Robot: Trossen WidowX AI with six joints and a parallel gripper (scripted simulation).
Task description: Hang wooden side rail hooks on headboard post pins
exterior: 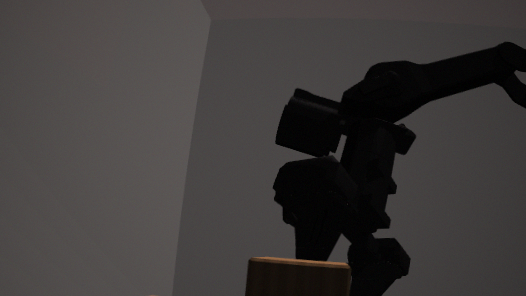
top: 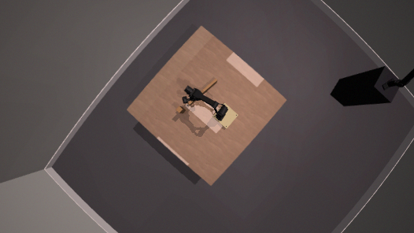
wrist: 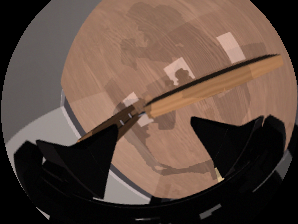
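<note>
Right now the wooden headboard post is 130 mm to the left of my gripper tip, 50 mm below it and 30 mm ahead of it.
</note>
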